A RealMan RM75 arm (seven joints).
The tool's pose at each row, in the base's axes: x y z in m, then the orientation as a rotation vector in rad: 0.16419 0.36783 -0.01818 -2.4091 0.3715 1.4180; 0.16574 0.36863 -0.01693 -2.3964 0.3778 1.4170; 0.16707 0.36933 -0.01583 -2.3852 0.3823 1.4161; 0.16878 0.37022 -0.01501 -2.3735 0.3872 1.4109; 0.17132 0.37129 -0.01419 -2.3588 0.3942 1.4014; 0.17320 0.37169 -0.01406 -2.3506 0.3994 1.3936; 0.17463 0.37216 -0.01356 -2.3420 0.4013 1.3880; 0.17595 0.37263 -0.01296 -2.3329 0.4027 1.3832; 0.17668 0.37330 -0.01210 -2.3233 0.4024 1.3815; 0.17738 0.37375 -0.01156 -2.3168 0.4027 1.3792; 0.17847 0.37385 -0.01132 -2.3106 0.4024 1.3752; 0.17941 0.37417 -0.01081 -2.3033 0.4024 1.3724
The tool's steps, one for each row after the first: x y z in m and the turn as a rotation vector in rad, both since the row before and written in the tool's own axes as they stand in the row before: -0.00041 -0.00149 -0.00148 0.0117 -0.0044 0.0001; -0.00038 -0.00131 -0.00126 0.0100 -0.0040 -0.0006; 0.00002 -0.00161 -0.00134 0.0126 -0.0019 -0.0019; 0.00040 -0.00212 -0.00190 0.0174 -0.0007 -0.0028; 0.00074 -0.00116 -0.00134 0.0112 0.0012 -0.0016; 0.00021 -0.00111 -0.00111 0.0097 -0.0007 -0.0031; 0.00007 -0.00109 -0.00106 0.0095 -0.0014 -0.0032; -0.00044 -0.00107 -0.00061 0.0081 -0.0036 -0.0034; -0.00017 -0.00081 -0.00055 0.0061 -0.0017 -0.0024; 0.00029 -0.00062 -0.00089 0.0065 -0.0008 -0.0033; -0.00002 -0.00080 -0.00077 0.0069 -0.0019 -0.0029
